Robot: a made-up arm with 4 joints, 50 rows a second.
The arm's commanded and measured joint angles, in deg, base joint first. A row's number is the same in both.
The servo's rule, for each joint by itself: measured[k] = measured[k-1] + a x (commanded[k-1-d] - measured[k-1]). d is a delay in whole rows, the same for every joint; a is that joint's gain. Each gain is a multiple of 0.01, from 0.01 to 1. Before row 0 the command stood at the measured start. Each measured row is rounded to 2 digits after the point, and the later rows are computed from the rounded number. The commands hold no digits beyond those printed.
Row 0, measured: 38.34, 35.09, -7.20, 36.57
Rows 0 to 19, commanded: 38.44, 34.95, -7.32, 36.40; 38.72, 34.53, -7.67, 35.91; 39.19, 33.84, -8.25, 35.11; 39.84, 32.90, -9.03, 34.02; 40.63, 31.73, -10.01, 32.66; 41.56, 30.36, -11.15, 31.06; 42.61, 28.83, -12.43, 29.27; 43.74, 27.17, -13.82, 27.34; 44.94, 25.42, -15.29, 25.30; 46.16, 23.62, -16.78, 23.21; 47.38, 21.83, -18.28, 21.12; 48.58, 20.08, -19.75, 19.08; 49.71, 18.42, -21.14, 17.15; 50.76, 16.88, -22.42, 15.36; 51.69, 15.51, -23.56, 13.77; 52.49, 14.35, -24.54, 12.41; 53.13, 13.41, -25.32, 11.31; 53.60, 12.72, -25.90, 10.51; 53.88, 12.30, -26.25, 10.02; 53.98, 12.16, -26.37, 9.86
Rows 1 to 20, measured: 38.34, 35.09, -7.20, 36.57; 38.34, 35.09, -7.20, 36.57; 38.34, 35.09, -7.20, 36.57; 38.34, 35.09, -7.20, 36.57; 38.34, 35.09, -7.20, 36.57; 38.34, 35.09, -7.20, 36.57; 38.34, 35.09, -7.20, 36.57; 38.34, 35.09, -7.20, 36.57; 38.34, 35.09, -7.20, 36.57; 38.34, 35.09, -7.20, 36.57; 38.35, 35.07, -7.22, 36.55; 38.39, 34.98, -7.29, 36.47; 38.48, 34.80, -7.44, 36.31; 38.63, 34.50, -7.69, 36.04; 38.85, 34.06, -8.06, 35.63; 39.15, 33.47, -8.55, 35.08; 39.53, 32.73, -9.17, 34.38; 39.99, 31.84, -9.91, 33.54; 40.53, 30.81, -10.77, 32.55; 41.15, 29.66, -11.73, 31.43
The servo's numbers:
d 10
a 0.11 0.16 0.16 0.12

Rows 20 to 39, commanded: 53.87, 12.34, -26.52, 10.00; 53.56, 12.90, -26.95, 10.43; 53.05, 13.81, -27.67, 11.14; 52.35, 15.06, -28.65, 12.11; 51.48, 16.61, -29.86, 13.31; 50.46, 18.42, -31.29, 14.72; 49.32, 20.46, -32.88, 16.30; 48.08, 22.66, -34.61, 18.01; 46.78, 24.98, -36.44, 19.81; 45.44, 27.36, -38.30, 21.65; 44.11, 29.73, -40.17, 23.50; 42.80, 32.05, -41.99, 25.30; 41.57, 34.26, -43.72, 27.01; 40.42, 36.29, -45.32, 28.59; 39.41, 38.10, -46.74, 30.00; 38.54, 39.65, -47.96, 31.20; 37.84, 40.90, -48.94, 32.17; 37.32, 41.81, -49.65, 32.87; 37.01, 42.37, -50.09, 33.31; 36.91, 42.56, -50.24, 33.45
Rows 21 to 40, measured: 41.84, 28.41, -12.78, 30.19; 42.58, 27.08, -13.90, 28.86; 43.36, 25.69, -15.06, 27.45; 44.17, 24.28, -16.24, 26.00; 45.00, 22.88, -17.41, 24.53; 45.82, 21.52, -18.55, 23.08; 46.62, 20.22, -19.63, 21.67; 47.39, 19.02, -20.63, 20.33; 48.10, 17.94, -21.53, 19.09; 48.75, 17.02, -22.30, 17.98; 49.31, 16.27, -22.98, 17.02; 49.78, 15.73, -23.62, 16.23; 50.14, 15.42, -24.27, 15.62; 50.38, 15.36, -24.97, 15.20; 50.50, 15.56, -25.75, 14.97; 50.50, 16.02, -26.64, 14.94; 50.37, 16.73, -27.64, 15.10; 50.12, 17.68, -28.76, 15.45; 49.75, 18.85, -29.99, 15.97; 49.28, 20.21, -31.32, 16.65
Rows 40 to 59, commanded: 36.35, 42.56, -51.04, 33.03; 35.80, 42.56, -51.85, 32.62; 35.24, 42.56, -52.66, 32.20; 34.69, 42.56, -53.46, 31.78; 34.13, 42.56, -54.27, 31.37; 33.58, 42.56, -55.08, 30.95; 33.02, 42.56, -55.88, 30.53; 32.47, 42.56, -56.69, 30.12; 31.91, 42.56, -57.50, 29.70; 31.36, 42.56, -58.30, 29.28; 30.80, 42.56, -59.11, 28.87; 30.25, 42.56, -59.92, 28.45; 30.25, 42.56, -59.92, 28.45; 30.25, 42.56, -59.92, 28.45; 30.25, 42.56, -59.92, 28.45; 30.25, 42.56, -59.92, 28.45; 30.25, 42.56, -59.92, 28.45; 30.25, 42.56, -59.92, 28.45; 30.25, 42.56, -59.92, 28.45; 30.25, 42.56, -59.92, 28.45
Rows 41 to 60, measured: 48.71, 21.73, -32.74, 17.47; 48.06, 23.38, -34.22, 18.41; 47.35, 25.12, -35.74, 19.44; 46.59, 26.91, -37.27, 20.54; 45.80, 28.70, -38.79, 21.68; 45.00, 30.45, -40.26, 22.82; 44.21, 32.12, -41.65, 23.94; 43.45, 33.67, -42.93, 25.01; 42.74, 35.06, -44.08, 26.01; 42.10, 36.26, -45.07, 26.90; 41.47, 37.27, -46.03, 27.64; 40.85, 38.12, -46.96, 28.24; 40.23, 38.83, -47.87, 28.72; 39.62, 39.43, -48.76, 29.09; 39.02, 39.93, -49.64, 29.36; 38.42, 40.35, -50.51, 29.55; 37.83, 40.70, -51.37, 29.67; 37.24, 41.00, -52.22, 29.72; 36.65, 41.25, -53.06, 29.72; 36.07, 41.46, -53.90, 29.67
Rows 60 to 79, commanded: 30.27, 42.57, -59.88, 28.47; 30.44, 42.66, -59.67, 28.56; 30.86, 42.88, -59.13, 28.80; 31.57, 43.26, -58.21, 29.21; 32.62, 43.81, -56.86, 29.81; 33.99, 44.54, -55.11, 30.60; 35.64, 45.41, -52.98, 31.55; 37.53, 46.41, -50.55, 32.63; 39.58, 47.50, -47.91, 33.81; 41.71, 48.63, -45.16, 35.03; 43.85, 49.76, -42.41, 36.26; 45.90, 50.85, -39.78, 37.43; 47.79, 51.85, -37.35, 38.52; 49.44, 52.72, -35.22, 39.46; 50.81, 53.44, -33.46, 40.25; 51.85, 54.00, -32.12, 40.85; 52.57, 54.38, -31.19, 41.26; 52.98, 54.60, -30.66, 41.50; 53.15, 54.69, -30.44, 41.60; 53.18, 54.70, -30.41, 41.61
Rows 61 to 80, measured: 35.49, 41.64, -54.73, 29.57; 34.91, 41.79, -55.56, 29.44; 34.40, 41.91, -56.26, 29.32; 33.94, 42.01, -56.85, 29.22; 33.53, 42.10, -57.34, 29.13; 33.17, 42.17, -57.75, 29.05; 32.85, 42.23, -58.10, 28.98; 32.56, 42.28, -58.39, 28.92; 32.31, 42.32, -58.63, 28.86; 32.08, 42.36, -58.84, 28.81; 31.88, 42.39, -59.01, 28.77; 31.72, 42.43, -59.12, 28.74; 31.63, 42.50, -59.12, 28.75; 31.62, 42.62, -58.97, 28.81; 31.73, 42.81, -58.63, 28.93; 31.98, 43.09, -58.07, 29.13; 32.38, 43.46, -57.26, 29.42; 32.95, 43.93, -56.19, 29.81; 33.68, 44.50, -54.87, 30.29; 34.56, 45.16, -53.32, 30.86
